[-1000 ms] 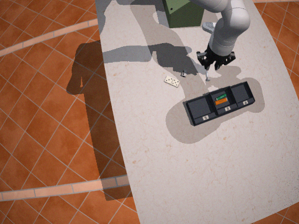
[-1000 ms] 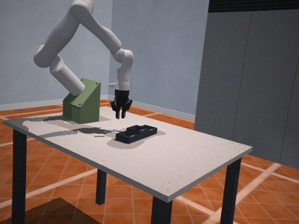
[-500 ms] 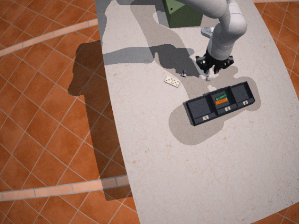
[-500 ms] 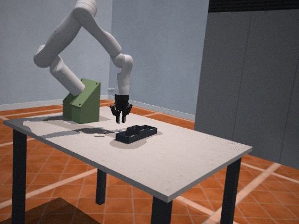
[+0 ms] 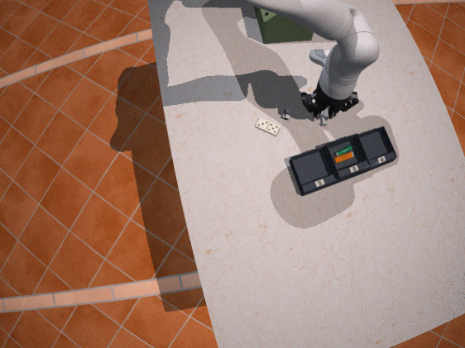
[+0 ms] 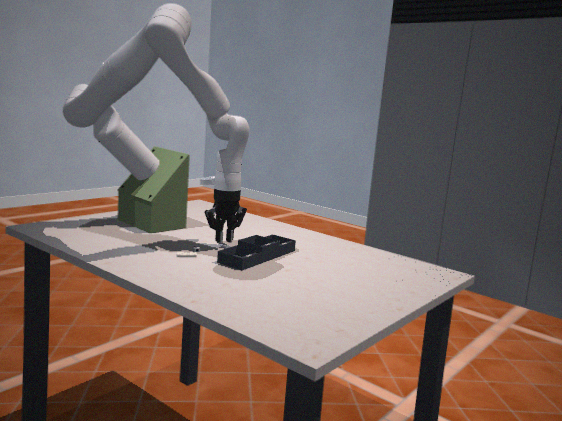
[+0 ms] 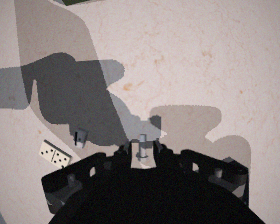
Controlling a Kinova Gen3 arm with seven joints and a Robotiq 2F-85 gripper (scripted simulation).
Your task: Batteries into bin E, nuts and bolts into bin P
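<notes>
The bolt is 1 cm ahead of my hand and 3 cm below it. Round my hand: green battery (9 cm ahead, 3 cm to the left, 2 cm below); then metal nut (1 cm behind, 9 cm to the right, 3 cm below); then orange battery (11 cm ahead, 3 cm to the left, 2 cm below).
</notes>
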